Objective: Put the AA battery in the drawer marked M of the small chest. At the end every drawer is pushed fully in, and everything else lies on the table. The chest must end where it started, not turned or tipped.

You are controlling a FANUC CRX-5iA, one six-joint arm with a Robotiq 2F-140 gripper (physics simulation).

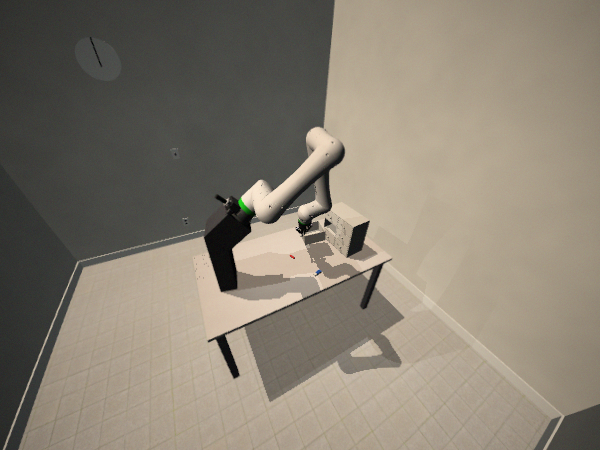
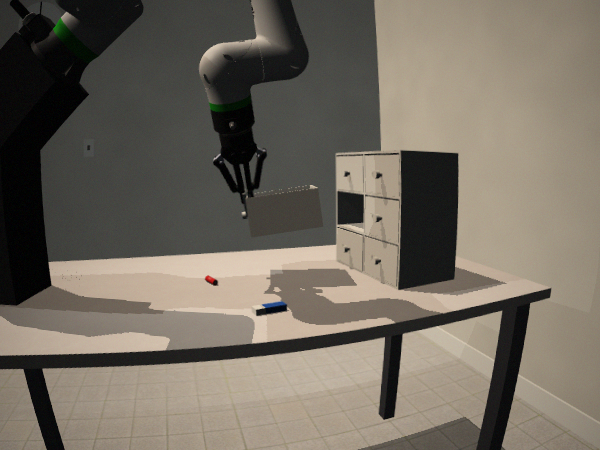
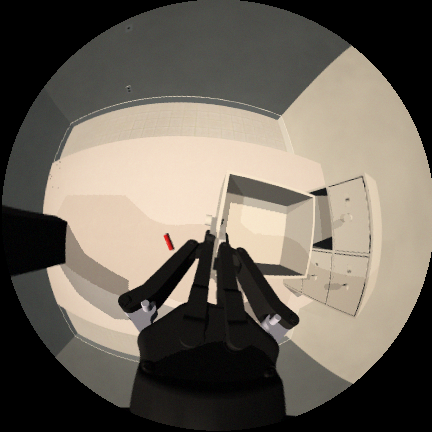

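Pixels of known places: gripper, between the fingertips: [image 1: 302, 235] [image 3: 216, 224]; arm's base, origin of its link: [image 1: 239, 215] [image 2: 54, 64].
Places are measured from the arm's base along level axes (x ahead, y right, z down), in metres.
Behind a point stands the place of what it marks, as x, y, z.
Note:
My gripper [image 1: 302, 232] @(0.481, -0.076, 0.378) [image 2: 246, 195] [image 3: 216, 224] @(0.481, -0.076, 0.378) is shut on the front wall of a pale, open-topped drawer [image 1: 314, 237] @(0.539, 0.009, 0.362) [image 2: 286, 214] @(0.550, 0.012, 0.377) [image 3: 300, 225] @(0.644, -0.063, 0.349). It holds the drawer in the air in front of the chest [image 1: 358, 237] @(0.850, 0.170, 0.363) [image 2: 428, 220] @(0.842, 0.170, 0.387) [image 3: 374, 225] @(0.778, -0.045, 0.228), out of its slot, slightly tilted, with its back end toward the chest. No object shows inside the drawer. The chest stands upright with a dark empty slot [image 2: 350, 207] at middle height in the left column. A red cylinder [image 1: 292, 257] @(0.367, -0.028, 0.533) [image 2: 211, 280] @(0.369, -0.021, 0.529) [image 3: 169, 242] @(0.375, -0.033, 0.527), apparently the battery, lies on the table. No letter M is readable.
A blue and white block [image 1: 318, 272] @(0.463, 0.205, 0.529) [image 2: 271, 308] @(0.459, 0.211, 0.530) lies near the front edge of the table [image 1: 250, 315] @(-0.094, 0.289, 0.541) [image 2: 215, 348] @(0.333, 0.339, 0.543). The other drawer fronts look flush, with small knobs facing the arm. The black arm pedestal [image 1: 220, 260] @(-0.164, 0.046, 0.250) [image 2: 22, 220] @(-0.090, -0.007, 0.356) [image 3: 32, 242] stands at the opposite end.

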